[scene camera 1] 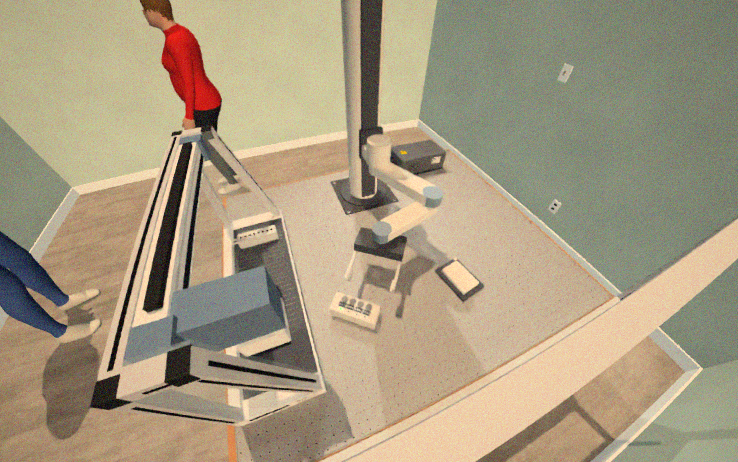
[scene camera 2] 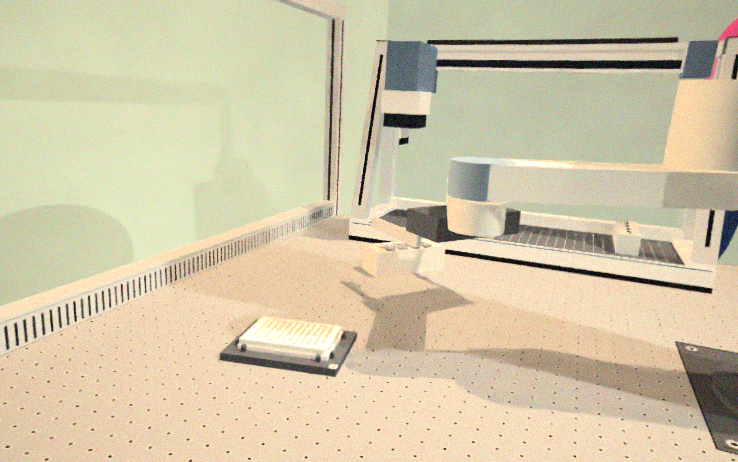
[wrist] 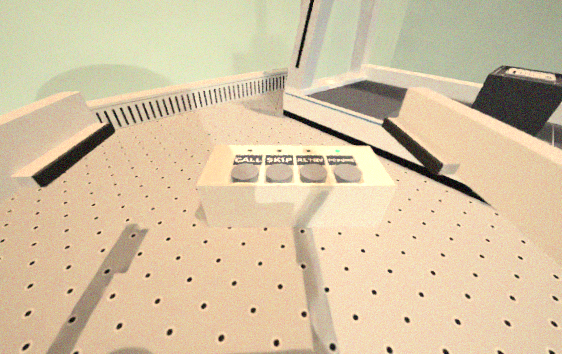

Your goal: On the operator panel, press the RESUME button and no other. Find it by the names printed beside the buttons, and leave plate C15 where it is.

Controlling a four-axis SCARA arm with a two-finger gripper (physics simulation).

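Frame: origin at the arm's base, x back, y right, z up, level; millimetres.
Where they show: gripper, fingertip midpoint: [scene camera 1: 368, 285] [wrist: 250, 108]; arm's base at its link origin: [scene camera 1: 363, 192].
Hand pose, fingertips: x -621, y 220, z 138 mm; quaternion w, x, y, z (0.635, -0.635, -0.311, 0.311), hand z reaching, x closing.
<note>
Things, the pixels of their top centre, and the offset from my fingertips. "spot": a spot on its surface instead.
- operator panel at its top centre: [wrist: 295, 160] [scene camera 2: 404, 244] [scene camera 1: 354, 307] dx -26, dy +62, dz -70 mm
- RESUME button at its top centre: [wrist: 347, 171] dx +17, dy +84, dz -70 mm
- lit green lamp at its top centre: [wrist: 337, 151] dx -13, dy +110, dz -72 mm
- white plate at its top centre: [scene camera 2: 292, 332] [scene camera 1: 460, 275] dx -48, dy -381, dz -100 mm
- dark holder at its top centre: [scene camera 2: 292, 334] [scene camera 1: 460, 276] dx -48, dy -381, dz -104 mm
- blue head at a spot on its surface: [scene camera 1: 226, 310] spot: dx -145, dy +313, dz +362 mm
- dark grey box at a spot on its surface: [scene camera 1: 418, 156] spot: dx +671, dy -584, dz -11 mm
The operator panel [scene camera 1: 355, 311] [scene camera 2: 403, 261] [wrist: 300, 205] is a cream box with four round grey buttons. In the wrist view the labels read CALL, SKIP, RETRY and, blurred at the right, RESUME. The RESUME button [wrist: 348, 174] has a lit green lamp [wrist: 337, 150] above it; the other lamps are dark. My gripper [scene camera 1: 370, 283] [wrist: 250, 108] is open and empty, its fingers apart from the panel, on the column side of it. The white plate [scene camera 1: 460, 275] [scene camera 2: 291, 333] sits in a dark holder [scene camera 2: 272, 360]; its name is not readable.
A gantry machine [scene camera 2: 555, 266] with a blue head [scene camera 1: 226, 310] [scene camera 2: 408, 65] stands beside the panel. A dark grey box [scene camera 1: 418, 156] stands by the arm's column [scene camera 1: 354, 98]. A slotted strip [scene camera 2: 163, 277] [wrist: 190, 100] edges the deck. A person in red [scene camera 1: 190, 70] stands behind the gantry.
</note>
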